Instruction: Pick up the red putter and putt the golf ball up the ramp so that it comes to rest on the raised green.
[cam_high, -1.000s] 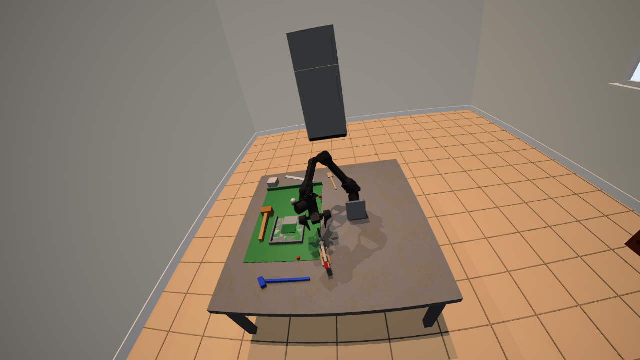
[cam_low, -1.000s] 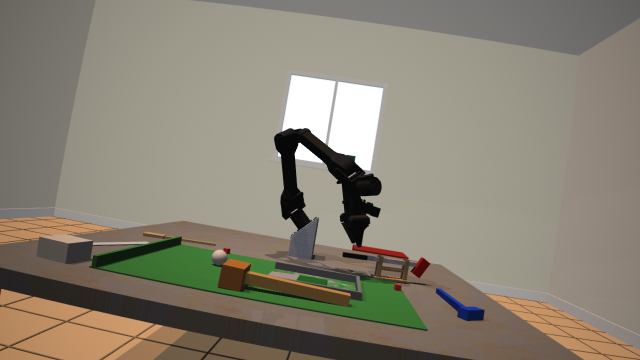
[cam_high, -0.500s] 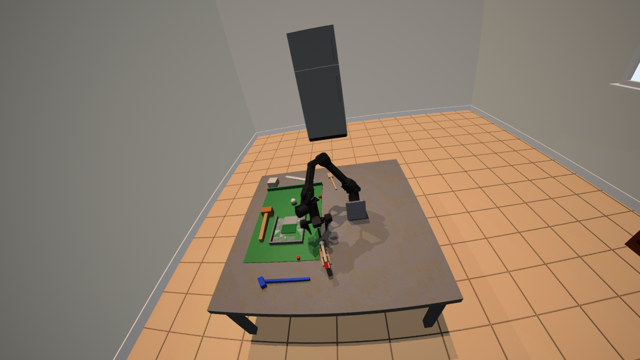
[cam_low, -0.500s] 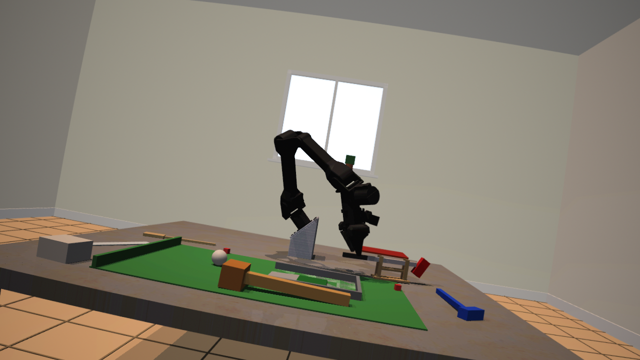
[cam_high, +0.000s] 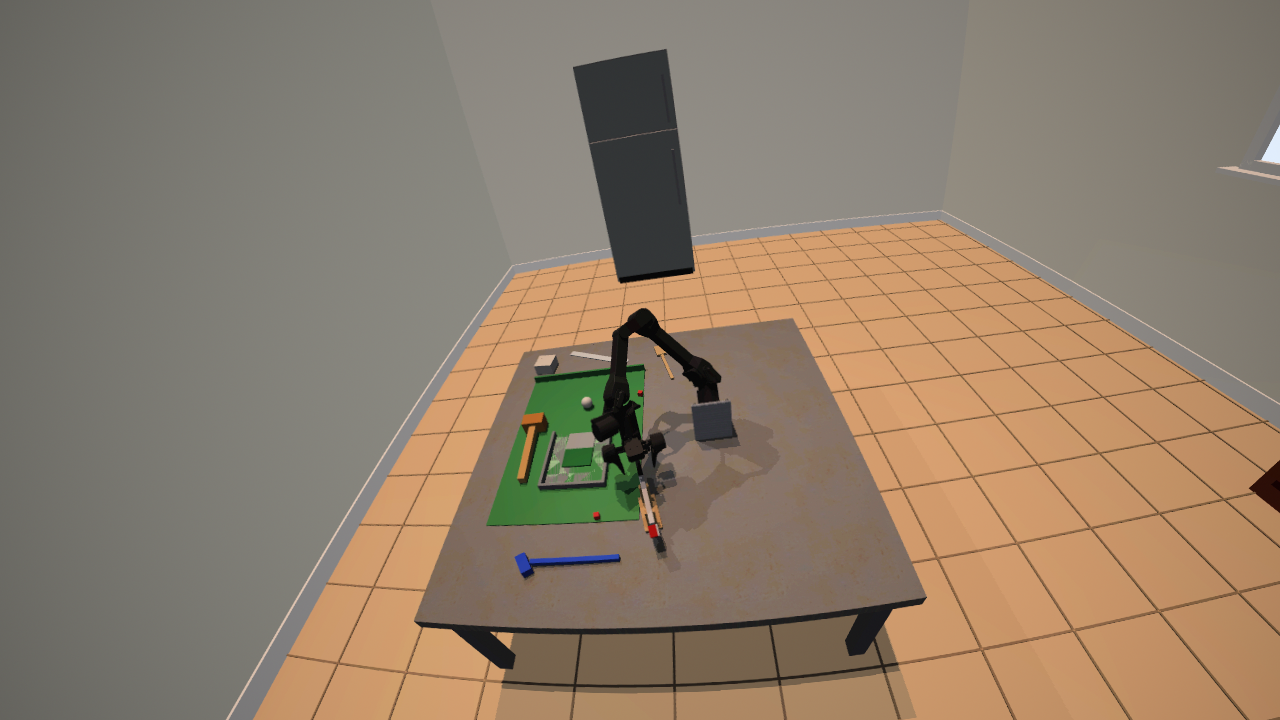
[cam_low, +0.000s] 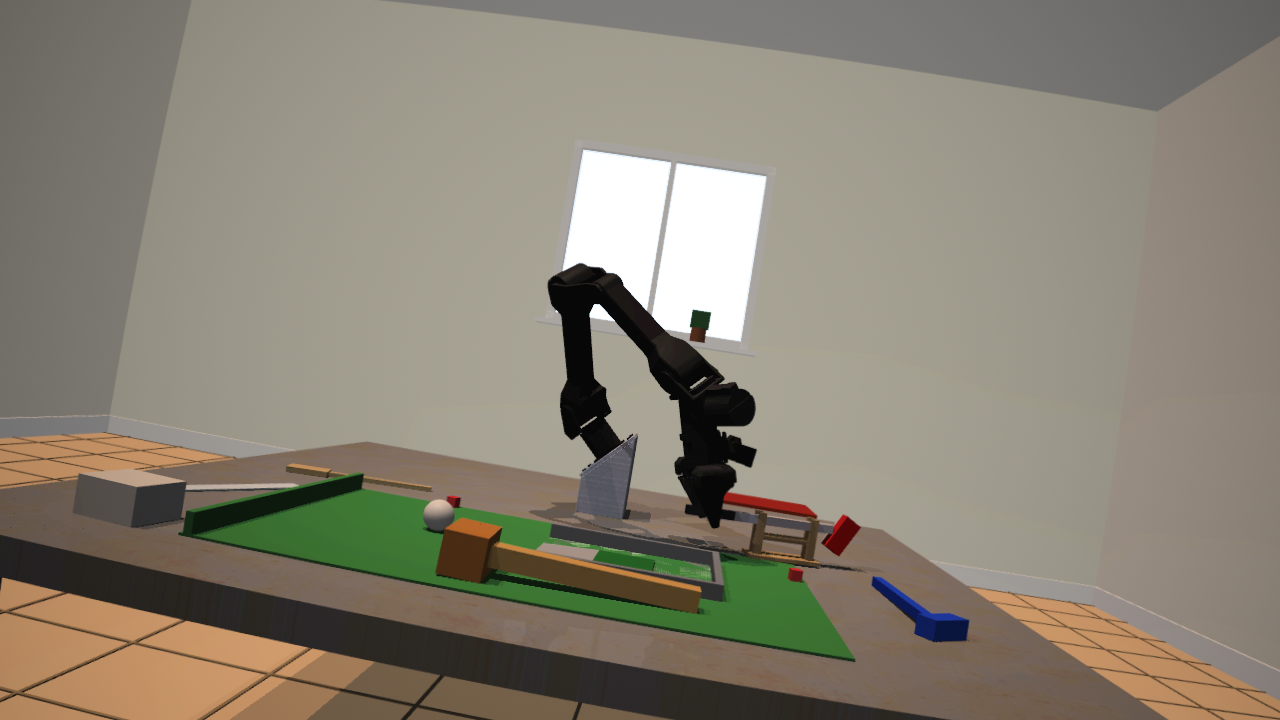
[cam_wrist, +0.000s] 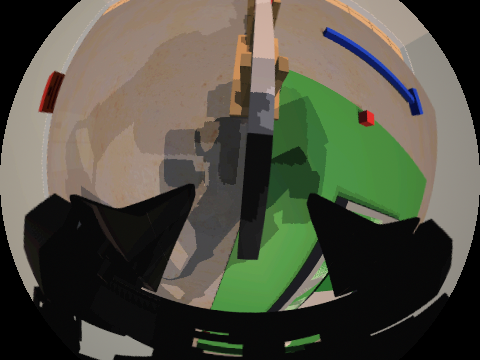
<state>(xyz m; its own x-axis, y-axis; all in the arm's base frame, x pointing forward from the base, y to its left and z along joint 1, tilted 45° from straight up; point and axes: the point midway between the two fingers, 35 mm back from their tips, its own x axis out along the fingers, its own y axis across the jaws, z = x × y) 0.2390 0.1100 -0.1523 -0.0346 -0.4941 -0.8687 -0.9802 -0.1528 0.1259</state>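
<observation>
The red putter lies 30 mm behind my gripper tip, 110 mm to the left of it and 10 mm above it. From my gripper tip the other things lie so: blue putter 210 mm ahead, 280 mm to the left, 30 mm below; white golf ball 220 mm ahead, 380 mm to the right, 20 mm below; wooden stand 30 mm behind, 130 mm to the left, 10 mm below.
</observation>
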